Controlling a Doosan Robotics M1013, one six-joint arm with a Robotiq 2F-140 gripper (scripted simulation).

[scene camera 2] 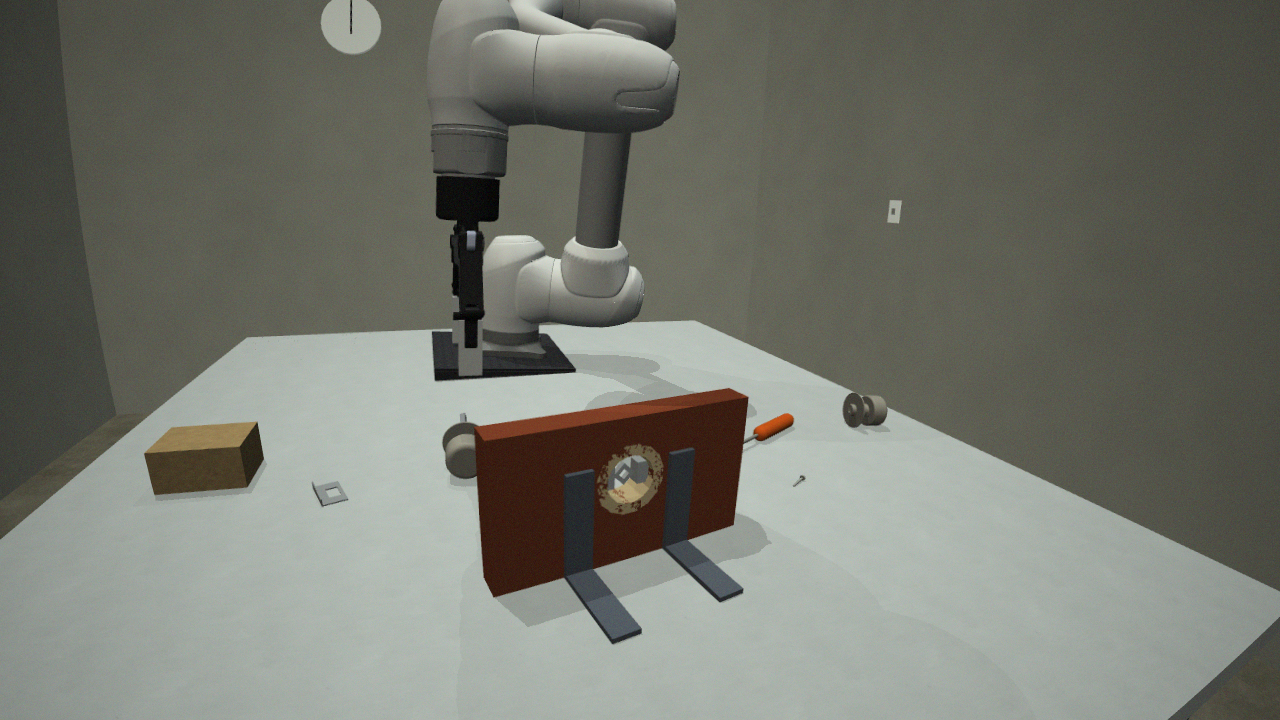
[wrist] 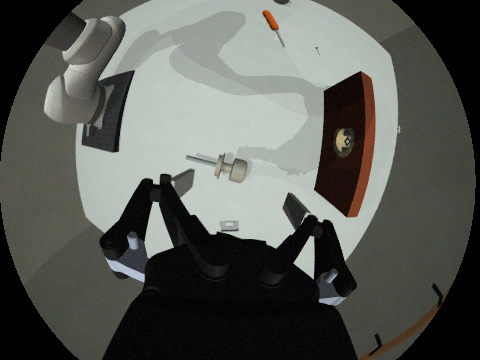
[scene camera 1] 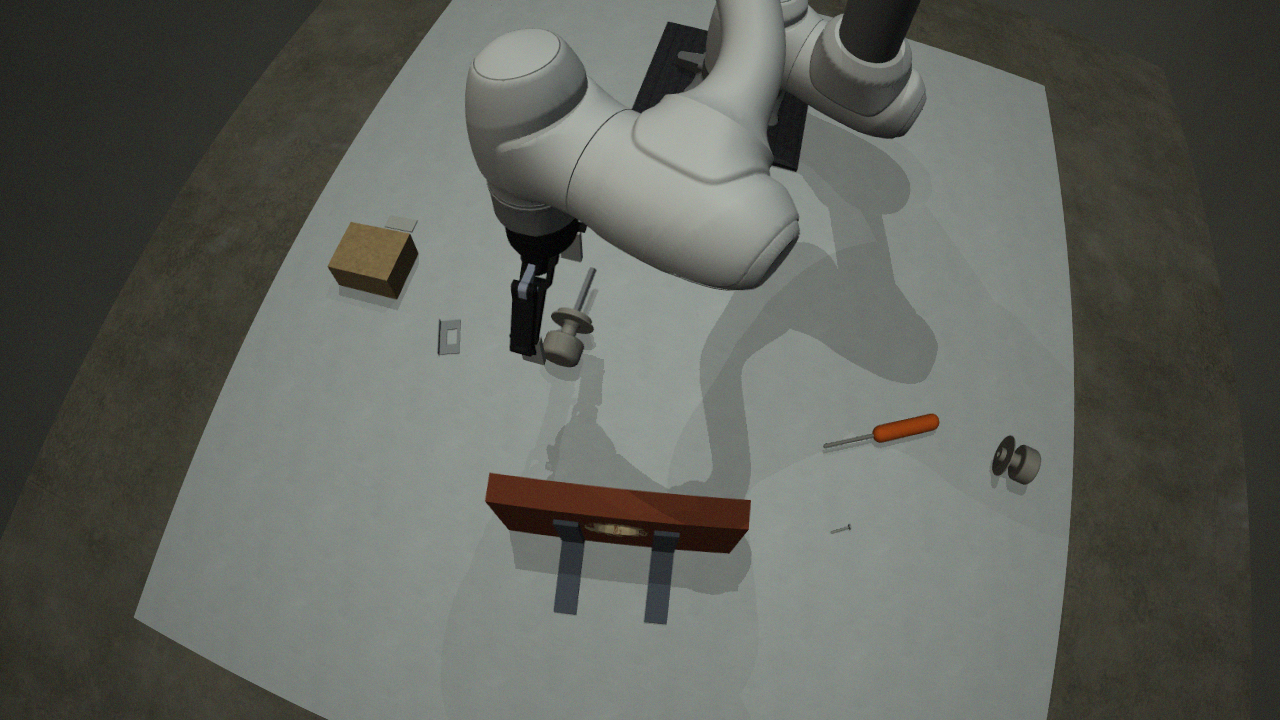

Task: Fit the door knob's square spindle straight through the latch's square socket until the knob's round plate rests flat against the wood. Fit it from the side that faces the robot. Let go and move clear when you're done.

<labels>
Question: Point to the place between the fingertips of my gripper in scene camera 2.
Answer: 465,356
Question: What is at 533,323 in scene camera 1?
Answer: My gripper.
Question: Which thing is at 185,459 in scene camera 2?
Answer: A cardboard box.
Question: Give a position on a red-brown wood panel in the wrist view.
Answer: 342,178
</labels>
